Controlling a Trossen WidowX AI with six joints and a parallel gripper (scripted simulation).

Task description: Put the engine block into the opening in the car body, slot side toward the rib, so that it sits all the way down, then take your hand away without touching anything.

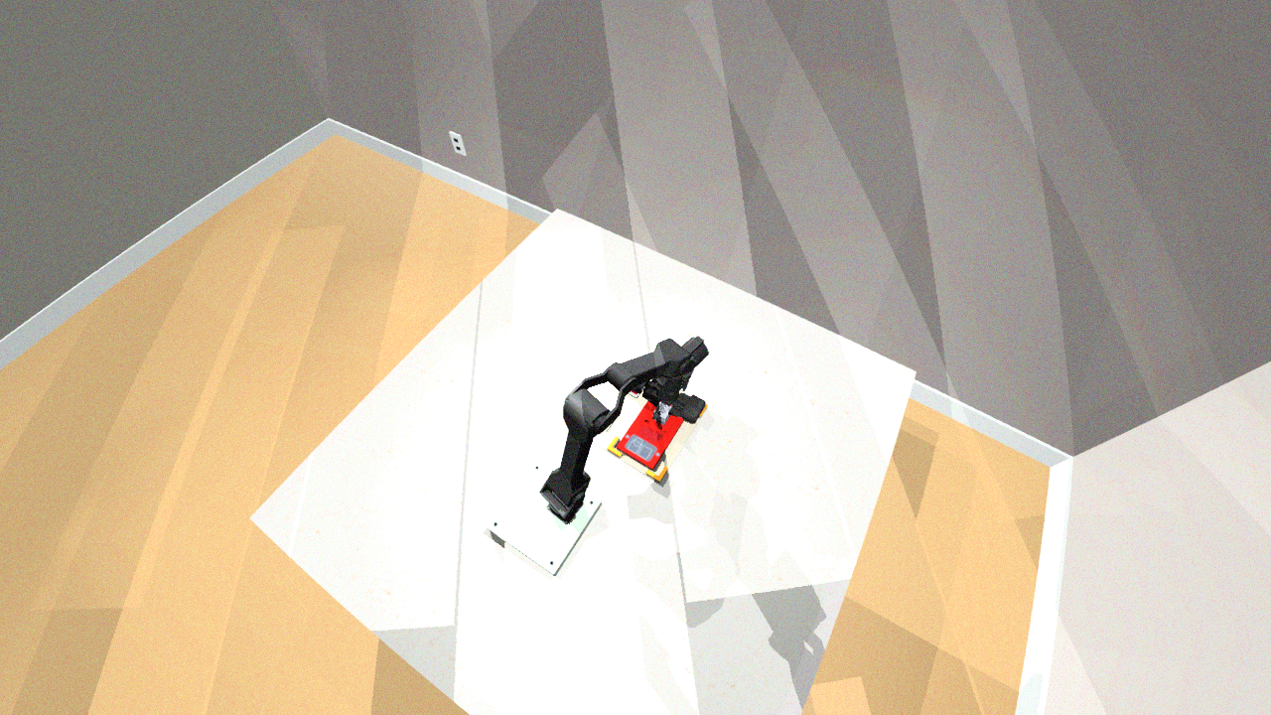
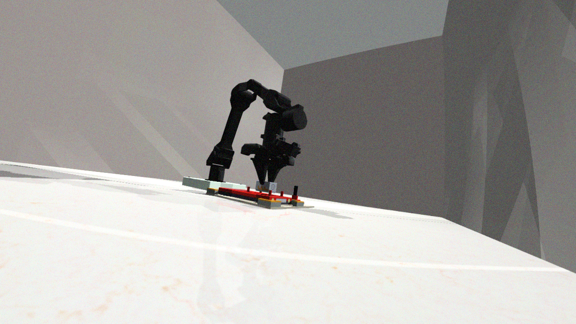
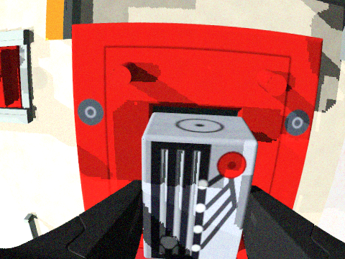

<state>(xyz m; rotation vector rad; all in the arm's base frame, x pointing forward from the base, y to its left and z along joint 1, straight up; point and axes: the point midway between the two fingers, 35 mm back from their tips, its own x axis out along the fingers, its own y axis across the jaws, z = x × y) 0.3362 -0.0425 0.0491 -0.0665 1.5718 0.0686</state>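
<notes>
My gripper tip is 110 mm to the right of the black peg, 20 mm short of it and 20 mm above it. The rest, counted from my gripper tip: engine block (10 mm below).
</notes>
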